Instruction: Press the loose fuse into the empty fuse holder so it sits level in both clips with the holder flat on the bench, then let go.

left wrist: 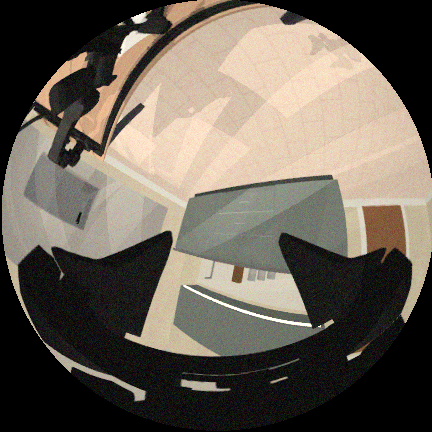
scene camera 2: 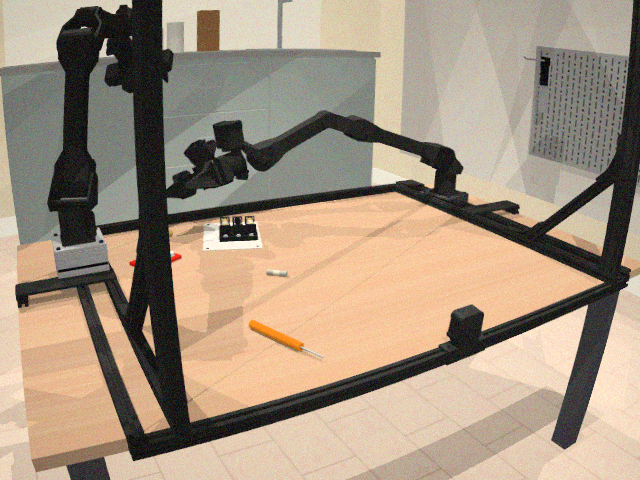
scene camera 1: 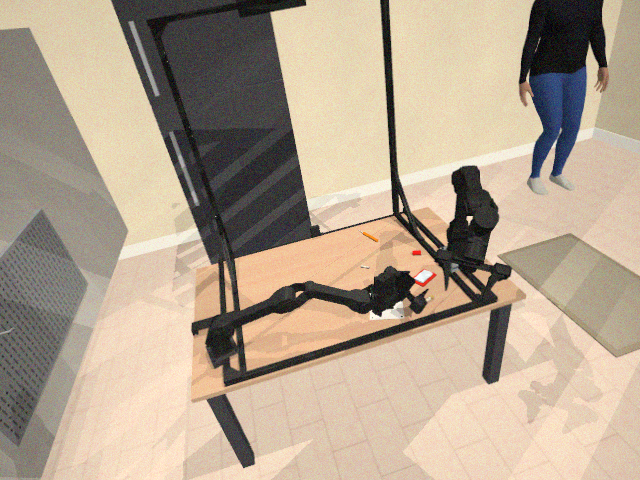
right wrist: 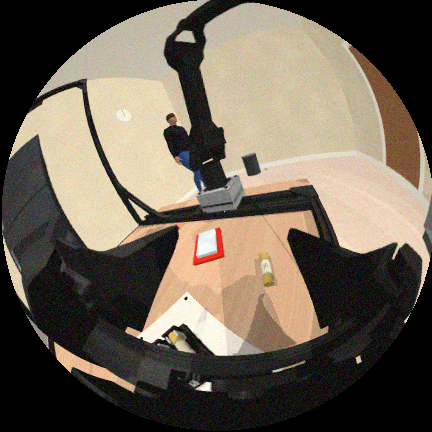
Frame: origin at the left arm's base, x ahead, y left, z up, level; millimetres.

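Seen in the pictures: left gripper, fingertip midpoint: (left wrist: pixel 227 237) (scene camera 1: pixel 464 295); right gripper, fingertip midpoint: (scene camera 2: pixel 173 191) (scene camera 1: pixel 418 280) (right wrist: pixel 234 232); left arm's base at its link origin: (scene camera 2: pixel 77 238) (scene camera 1: pixel 457 250) (right wrist: pixel 217 184); right arm's base at its link origin: (left wrist: pixel 81 144) (scene camera 2: pixel 444 192) (scene camera 1: pixel 222 348).
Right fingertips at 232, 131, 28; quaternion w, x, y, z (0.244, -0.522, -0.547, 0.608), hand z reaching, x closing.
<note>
Pixels of each thing's top centre, then the offset from my right fingertips to it, as dx, dy, dz. "*": a spot on its surface instead.
- glass fuse with yellow caps, top centre: (right wrist: pixel 265 265) (scene camera 1: pixel 427 298) -32, +7, -91
- black fuse holder at its top centre: (right wrist: pixel 172 357) (scene camera 2: pixel 231 220) (scene camera 1: pixel 385 296) +114, -45, -70
- white plate at a spot on its surface: (right wrist: pixel 215 325) * +59, -36, -103
- yellow-capped fuse at its top centre: (right wrist: pixel 181 348) +101, -44, -72
- small silver-capped fuse at its top centre: (scene camera 2: pixel 276 270) (scene camera 1: pixel 365 265) +111, -284, -95
- red tray with a white pad, top centre: (scene camera 2: pixel 155 255) (right wrist: pixel 205 240) (scene camera 1: pixel 423 275) -78, -118, -91
- small red block at its top centre: (scene camera 1: pixel 416 251) -125, -274, -87
- orange screwdriver at its top centre: (scene camera 2: pixel 285 336) (scene camera 1: pixel 367 234) +16, -511, -92
A glass fuse with yellow caps (right wrist: pixel 266 269) (scene camera 1: pixel 428 298) lies on the bench, below my right gripper (right wrist: pixel 234 232) (scene camera 1: pixel 421 285), which is open and empty above it. The black fuse holder (scene camera 2: pixel 237 233) sits on a white plate (scene camera 2: pixel 211 242) (right wrist: pixel 215 325). In scene camera 2, yellow shows in its two outer positions and the middle looks dark; in the right wrist view a yellow-capped fuse (right wrist: pixel 180 342) shows in it, partly hidden by the gripper. A small silver-capped fuse (scene camera 2: pixel 276 272) (scene camera 1: pixel 364 267) lies apart. My left gripper (left wrist: pixel 227 237) is open and empty, held high.
A red tray with a white pad (right wrist: pixel 207 243) (scene camera 1: pixel 424 277) lies near the left arm's base. A small red block (scene camera 1: pixel 416 252) lies beyond it. An orange screwdriver (scene camera 2: pixel 276 335) (scene camera 1: pixel 370 236) lies towards the edge away from the holder. Black frame rails border the bench.
</note>
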